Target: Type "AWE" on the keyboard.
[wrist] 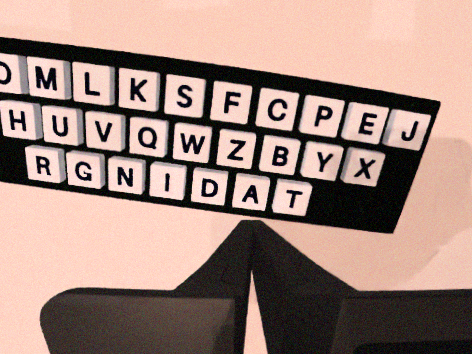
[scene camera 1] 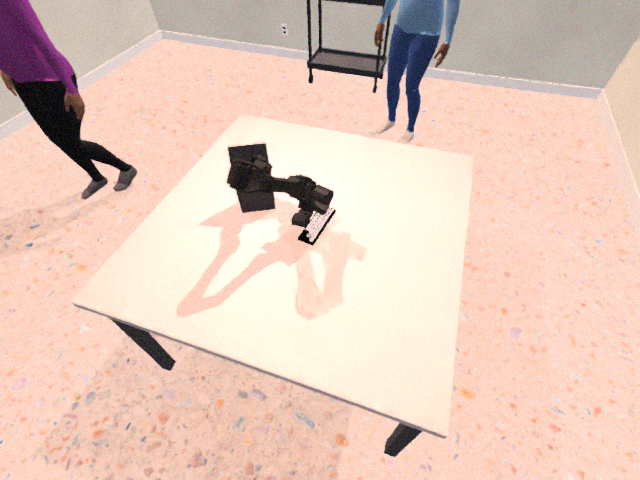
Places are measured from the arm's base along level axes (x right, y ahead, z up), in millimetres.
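Pixels of known places: gripper, between the fingertips: (wrist: 250, 229) (scene camera 1: 308, 221); arm's base, origin of its link: (scene camera 1: 257, 166).
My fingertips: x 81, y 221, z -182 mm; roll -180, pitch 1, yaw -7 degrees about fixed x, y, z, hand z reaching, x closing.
Observation:
Ahead of a thing's pixels: the offset from my fingertips to its top centre. Level surfaces: height alone.
The black keyboard @[dz -19, dx -18, dy +34 mm] (scene camera 1: 320, 225) (wrist: 356, 207) with white letter keys lies on the table, tilted across the wrist view, its left end cut off there. In the wrist view the A key @[dz -19, dx +2, dy +8 mm] (wrist: 250, 193) is in the bottom row, the W key @[dz -19, dx -23, dy +35 mm] (wrist: 192, 142) in the middle row and the E key @[dz -19, dx +55, dy +37 mm] (wrist: 366, 123) in the top row. My gripper (wrist: 250, 229) is shut and empty. Its tips appear at the keyboard's lower edge, just below the A key in the wrist view. Their height above the table is hard to tell. In the scene view the arm hides part of the keyboard and the fingertips.
The arm's dark base plate (scene camera 1: 258, 202) is on the white table @[dz -36 mm] (scene camera 1: 392, 310). A person in purple (scene camera 1: 41, 56) is at the left, and a person in blue (scene camera 1: 416, 46) stands behind the table beside a black cart (scene camera 1: 343, 70). The arm's shadows fall on the table.

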